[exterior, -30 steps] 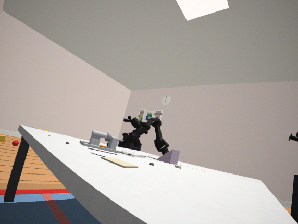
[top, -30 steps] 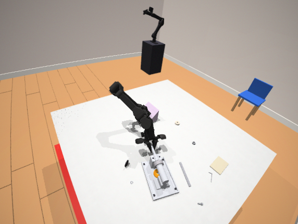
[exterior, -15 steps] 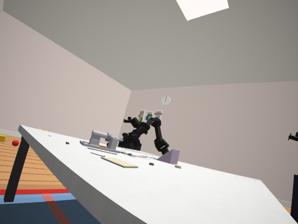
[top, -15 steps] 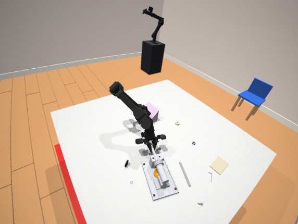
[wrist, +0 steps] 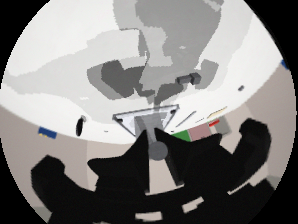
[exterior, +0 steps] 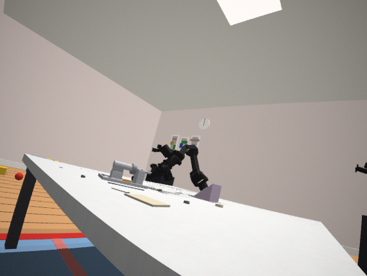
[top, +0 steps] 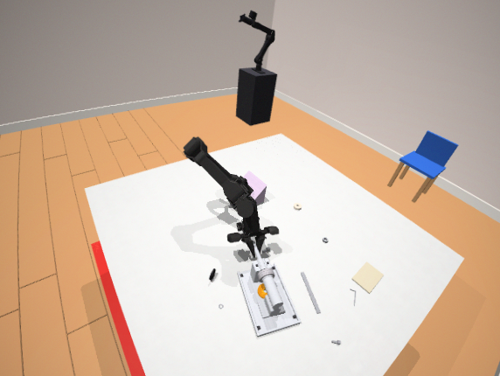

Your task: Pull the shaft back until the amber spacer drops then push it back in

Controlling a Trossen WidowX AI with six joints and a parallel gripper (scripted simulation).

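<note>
Right now the amber spacer is 110 mm ahead of my gripper tip, 40 mm to the right of it and 40 mm below it. From my gripper tip the other things lie so: grey bar: 200 mm ahead, 100 mm to the left, 50 mm below; black piece: 40 mm behind, 160 mm to the right, 30 mm below; steel shaft: 30 mm ahead, 10 mm to the right, 30 mm above.
</note>
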